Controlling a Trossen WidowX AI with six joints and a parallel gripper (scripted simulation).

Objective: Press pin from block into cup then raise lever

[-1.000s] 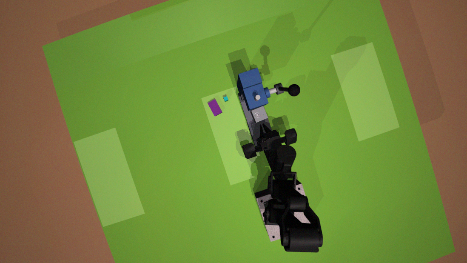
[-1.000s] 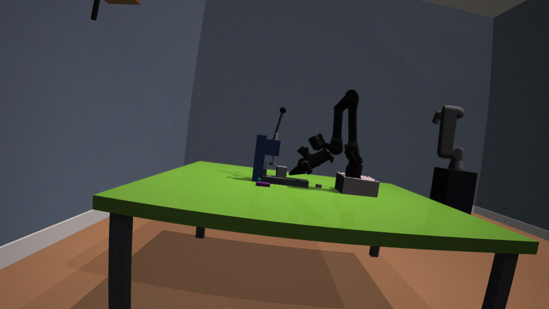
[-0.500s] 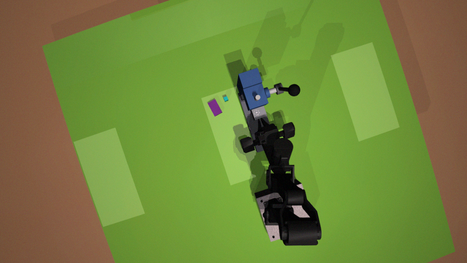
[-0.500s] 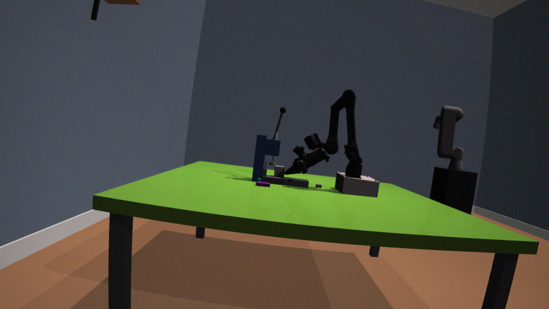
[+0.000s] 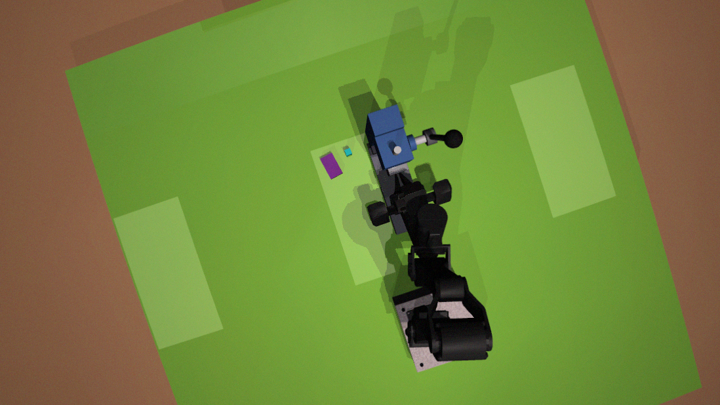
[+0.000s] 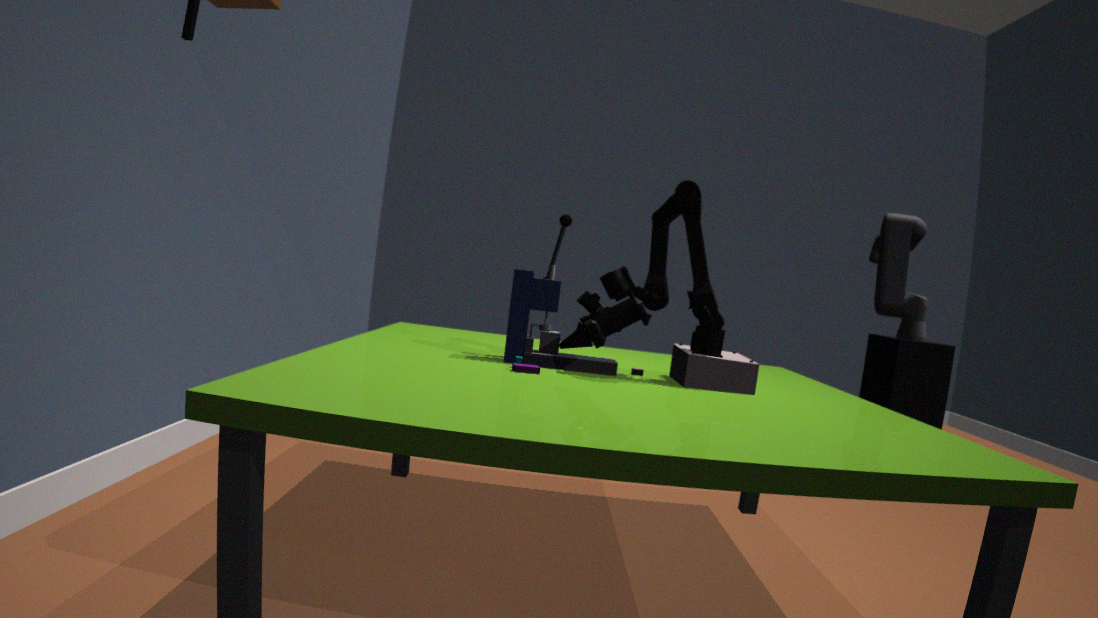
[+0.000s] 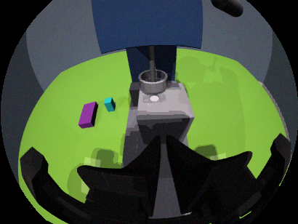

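Now: the punch rod 100 mm above my gripper tip, 40 mm ahead of it and 10 mm to the left of it. Also, from my gripper tip: small dark thing (190 mm behind, 40 mm below, 20 mm to the right); small teal cube (90 mm to the left, 90 mm ahead, 30 mm below); purple slab (140 mm to the left, 70 mm ahead, 40 mm below).
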